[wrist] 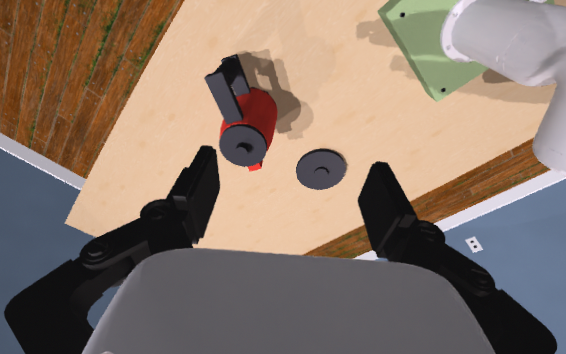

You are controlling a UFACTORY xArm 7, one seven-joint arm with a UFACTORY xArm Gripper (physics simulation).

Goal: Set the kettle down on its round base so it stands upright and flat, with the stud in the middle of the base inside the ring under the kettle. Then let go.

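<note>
The kettle (264, 113) has a red body, a dark handle and a small red spout tip. It appears to lie on its side on the table, left of centre in the wrist view, with a dark round end facing the camera. A small dark round feature shows in that end. The round base (310, 175) is a dark grey disc with a small stud in its middle. It lies flat on the table to the right of the kettle, apart from it. My gripper (292, 174) is open and empty. Its fingers appear well above the table, on either side of the round base in the view.
The pale wooden table (165, 165) has an edge at the left and another at the lower right. A green mounting plate (417, 55) with the white arm (500, 40) is at the upper right. Wooden floor and blue walls show beyond the table.
</note>
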